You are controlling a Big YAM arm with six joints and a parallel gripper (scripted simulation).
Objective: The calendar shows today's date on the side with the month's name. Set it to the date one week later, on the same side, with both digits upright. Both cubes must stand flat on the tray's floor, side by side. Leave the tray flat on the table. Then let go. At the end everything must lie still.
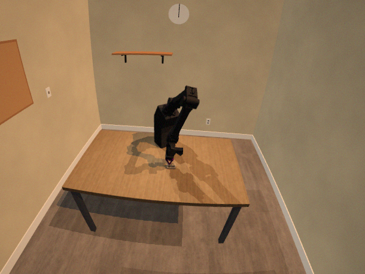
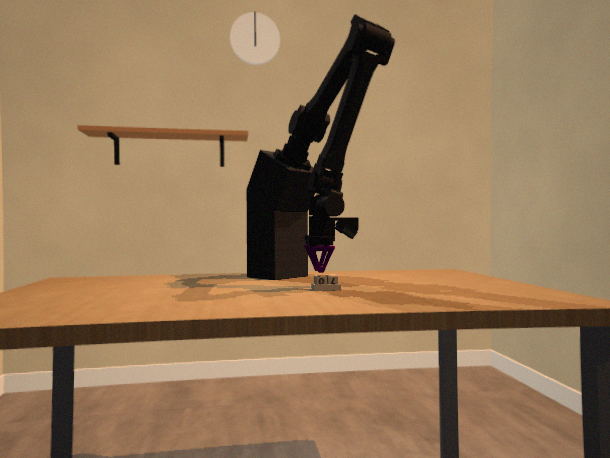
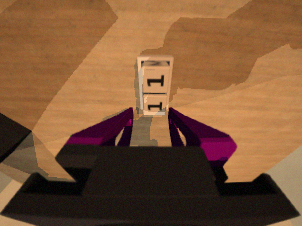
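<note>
My hand is 20 mm to the right of the tray and 50 mm above it.
</note>
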